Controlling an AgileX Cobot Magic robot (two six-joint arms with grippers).
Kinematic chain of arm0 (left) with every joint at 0, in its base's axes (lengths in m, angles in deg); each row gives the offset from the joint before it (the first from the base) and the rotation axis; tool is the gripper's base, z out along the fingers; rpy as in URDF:
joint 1: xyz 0 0 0.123 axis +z
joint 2: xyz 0 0 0 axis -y
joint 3: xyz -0.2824 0 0.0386 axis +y
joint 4: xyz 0.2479 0 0.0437 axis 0.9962 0 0.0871
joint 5: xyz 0 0 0 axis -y
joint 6: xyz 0.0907 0 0.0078 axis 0.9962 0 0.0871
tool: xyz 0 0 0 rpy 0 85 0
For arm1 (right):
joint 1: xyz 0 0 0.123 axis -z
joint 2: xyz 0 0 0 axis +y
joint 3: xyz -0.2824 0 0.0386 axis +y
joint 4: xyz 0.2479 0 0.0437 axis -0.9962 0 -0.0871
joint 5: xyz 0 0 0 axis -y
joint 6: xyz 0.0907 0 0.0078 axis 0.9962 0 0.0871
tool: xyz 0 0 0 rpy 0 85 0
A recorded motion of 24 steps. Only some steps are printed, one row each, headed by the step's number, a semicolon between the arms.
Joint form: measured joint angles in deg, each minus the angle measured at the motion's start. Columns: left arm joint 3, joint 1, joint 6, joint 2, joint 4, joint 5; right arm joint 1, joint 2, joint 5, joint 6, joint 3, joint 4.
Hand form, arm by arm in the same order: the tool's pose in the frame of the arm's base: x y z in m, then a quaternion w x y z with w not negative. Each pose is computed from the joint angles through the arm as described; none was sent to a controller.
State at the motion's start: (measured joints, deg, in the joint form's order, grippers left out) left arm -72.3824 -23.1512 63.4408 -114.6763 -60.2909 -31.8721; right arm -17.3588 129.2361 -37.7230 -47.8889 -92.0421 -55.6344
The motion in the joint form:
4: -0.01 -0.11 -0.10 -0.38 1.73 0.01; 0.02 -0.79 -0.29 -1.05 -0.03 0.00
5: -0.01 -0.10 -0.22 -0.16 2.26 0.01; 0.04 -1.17 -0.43 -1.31 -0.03 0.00
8: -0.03 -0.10 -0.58 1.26 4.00 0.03; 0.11 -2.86 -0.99 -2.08 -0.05 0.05
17: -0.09 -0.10 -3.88 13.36 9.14 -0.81; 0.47 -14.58 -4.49 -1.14 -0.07 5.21
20: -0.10 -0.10 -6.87 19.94 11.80 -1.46; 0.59 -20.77 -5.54 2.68 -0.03 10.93
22: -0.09 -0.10 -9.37 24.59 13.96 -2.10; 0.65 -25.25 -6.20 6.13 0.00 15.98
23: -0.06 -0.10 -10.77 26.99 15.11 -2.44; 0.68 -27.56 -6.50 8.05 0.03 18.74
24: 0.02 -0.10 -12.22 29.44 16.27 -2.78; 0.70 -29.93 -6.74 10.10 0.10 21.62
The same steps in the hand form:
4: 0.3625 -0.2006 0.1595 0.25799 0.32457 0.87356 -0.25493; 0.4406 0.1861 0.1440 0.24716 -0.21584 0.89828 0.29228
5: 0.3623 -0.2001 0.1608 0.25898 0.32753 0.87284 -0.25258; 0.4403 0.1860 0.1471 0.25001 -0.21887 0.89667 0.29252
8: 0.3611 -0.1987 0.1701 0.26822 0.33835 0.86812 -0.24483; 0.4388 0.1855 0.1611 0.26217 -0.22957 0.89010 0.29373
17: 0.3423 -0.1888 0.2518 0.34899 0.36067 0.83363 -0.23062; 0.4179 0.1762 0.2514 0.32606 -0.28224 0.85793 0.27926
20: 0.3256 -0.1807 0.2935 0.38863 0.36134 0.81684 -0.22622; 0.4013 0.1668 0.2940 0.35380 -0.29532 0.85057 0.25326
22: 0.3111 -0.1738 0.3212 0.41414 0.36041 0.80555 -0.22287; 0.3872 0.1584 0.3229 0.37337 -0.30077 0.84744 0.22798
23: 0.3029 -0.1698 0.3347 0.42677 0.35904 0.80002 -0.22118; 0.3794 0.1535 0.3372 0.38377 -0.30176 0.84619 0.21359
24: 0.2939 -0.1655 0.3478 0.43927 0.35714 0.79455 -0.21953; 0.3709 0.1483 0.3514 0.39486 -0.30119 0.84502 0.19828

